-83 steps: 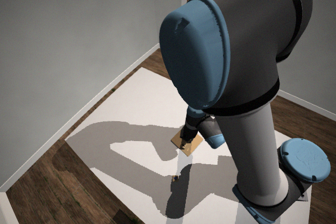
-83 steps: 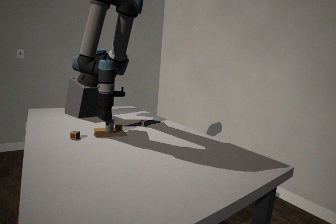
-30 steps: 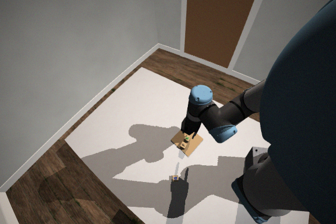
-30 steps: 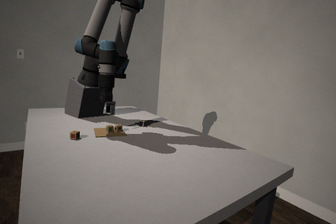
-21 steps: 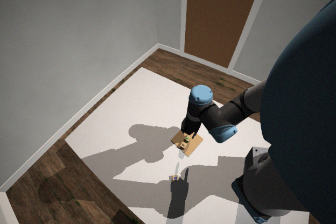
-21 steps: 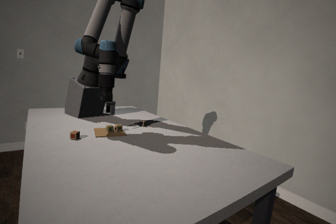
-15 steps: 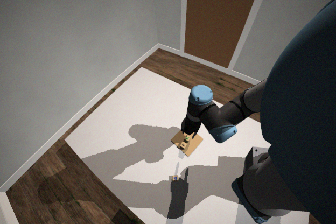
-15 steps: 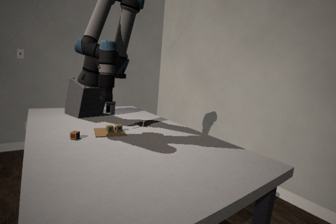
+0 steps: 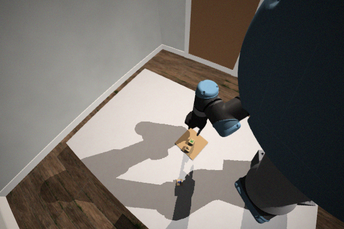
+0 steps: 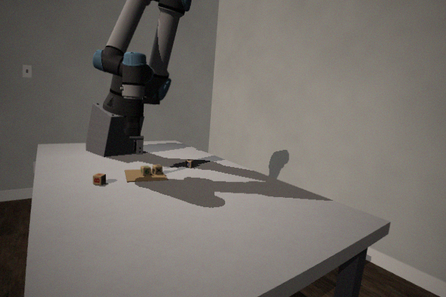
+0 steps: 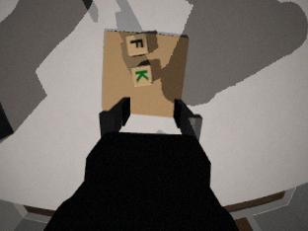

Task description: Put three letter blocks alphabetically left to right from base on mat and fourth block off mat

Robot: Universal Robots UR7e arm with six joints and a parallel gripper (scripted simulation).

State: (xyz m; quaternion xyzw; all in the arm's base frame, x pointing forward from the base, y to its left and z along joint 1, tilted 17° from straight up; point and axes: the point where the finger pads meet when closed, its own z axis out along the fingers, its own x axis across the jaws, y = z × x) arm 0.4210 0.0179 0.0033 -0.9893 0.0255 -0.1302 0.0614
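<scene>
Now: the block 4 cm ahead of my hand, 13 cm to the right of it and 10 cm below it. Also, from my hand: tan mat 2 cm behind, 3 cm to the left, 11 cm below.
</scene>
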